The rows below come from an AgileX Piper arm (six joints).
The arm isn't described. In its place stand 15 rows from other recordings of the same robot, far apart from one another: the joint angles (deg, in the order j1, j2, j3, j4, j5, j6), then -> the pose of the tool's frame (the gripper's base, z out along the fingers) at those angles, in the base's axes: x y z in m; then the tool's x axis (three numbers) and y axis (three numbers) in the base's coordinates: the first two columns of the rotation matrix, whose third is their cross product.
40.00, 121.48, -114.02, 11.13, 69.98, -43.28 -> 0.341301 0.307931 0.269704 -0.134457 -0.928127 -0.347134 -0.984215 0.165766 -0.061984
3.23, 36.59, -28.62, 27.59, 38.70, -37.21 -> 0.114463 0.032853 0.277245 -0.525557 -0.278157 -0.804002 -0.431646 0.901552 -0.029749
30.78, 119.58, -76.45, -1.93, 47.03, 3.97 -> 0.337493 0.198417 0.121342 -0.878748 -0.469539 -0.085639 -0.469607 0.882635 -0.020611
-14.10, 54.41, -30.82, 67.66, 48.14, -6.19 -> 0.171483 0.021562 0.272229 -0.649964 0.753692 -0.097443 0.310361 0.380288 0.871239
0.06, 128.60, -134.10, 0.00, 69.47, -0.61 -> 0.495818 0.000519 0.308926 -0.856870 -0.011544 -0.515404 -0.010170 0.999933 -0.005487
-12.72, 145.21, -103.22, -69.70, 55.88, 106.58 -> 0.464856 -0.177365 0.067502 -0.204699 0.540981 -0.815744 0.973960 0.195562 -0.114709
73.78, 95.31, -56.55, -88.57, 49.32, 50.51 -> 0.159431 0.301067 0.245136 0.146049 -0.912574 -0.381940 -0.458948 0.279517 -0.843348
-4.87, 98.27, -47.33, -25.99, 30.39, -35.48 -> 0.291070 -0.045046 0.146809 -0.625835 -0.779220 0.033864 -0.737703 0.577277 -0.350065
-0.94, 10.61, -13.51, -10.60, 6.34, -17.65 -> 0.065792 -0.002928 0.271819 0.008250 -0.472447 -0.881321 0.046063 0.880595 -0.471626
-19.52, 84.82, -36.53, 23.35, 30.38, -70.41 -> 0.231086 -0.062570 0.167200 -0.780010 -0.519546 -0.348792 -0.512757 0.850153 -0.119665
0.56, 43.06, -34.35, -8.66, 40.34, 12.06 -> 0.137204 -0.007529 0.287121 -0.682361 0.087654 -0.725741 0.125935 0.992037 0.001410
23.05, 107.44, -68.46, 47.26, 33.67, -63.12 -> 0.340076 0.184972 0.188194 -0.530718 -0.583360 -0.614841 -0.799240 0.585883 0.134003
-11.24, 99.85, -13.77, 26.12, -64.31, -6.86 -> 0.214427 -0.079422 0.122761 -0.273362 0.138172 -0.951936 0.573054 0.818237 -0.045794
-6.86, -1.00, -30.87, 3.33, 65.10, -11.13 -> -0.014839 0.006614 0.281770 -0.474735 -0.112817 -0.872868 -0.007133 0.992211 -0.124362
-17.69, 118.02, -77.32, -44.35, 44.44, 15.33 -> 0.376487 -0.166830 0.150760 -0.987746 0.008241 -0.155850 0.093076 0.832683 -0.545872
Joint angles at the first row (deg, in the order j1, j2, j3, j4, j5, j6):
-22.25, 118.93, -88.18, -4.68, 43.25, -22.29
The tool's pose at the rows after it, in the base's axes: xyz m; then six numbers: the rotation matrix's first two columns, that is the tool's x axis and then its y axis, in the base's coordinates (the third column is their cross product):
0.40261 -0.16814 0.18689 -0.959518 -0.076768 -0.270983 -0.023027 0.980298 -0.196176
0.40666 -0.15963 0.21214 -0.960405 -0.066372 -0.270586 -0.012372 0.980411 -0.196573
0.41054 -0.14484 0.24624 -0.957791 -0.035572 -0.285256 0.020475 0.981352 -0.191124
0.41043 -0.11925 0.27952 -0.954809 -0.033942 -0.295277 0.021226 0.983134 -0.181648
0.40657 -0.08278 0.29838 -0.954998 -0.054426 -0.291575 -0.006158 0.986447 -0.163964
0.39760 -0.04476 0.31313 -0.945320 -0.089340 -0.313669 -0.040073 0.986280 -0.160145
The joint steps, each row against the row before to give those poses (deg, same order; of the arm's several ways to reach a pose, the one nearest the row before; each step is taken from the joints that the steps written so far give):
0.35, -0.61, -1.44, -0.34, 3.95, 0.24
1.38, -1.34, -3.74, -0.49, 5.24, 1.83
2.15, -1.77, -4.91, -0.46, 6.31, 3.64
3.35, -2.34, -3.84, -0.17, 6.07, 2.85
4.76, -2.56, -0.40, 0.00, 3.77, 2.99
5.27, -3.57, 2.13, -0.63, 0.51, 3.25

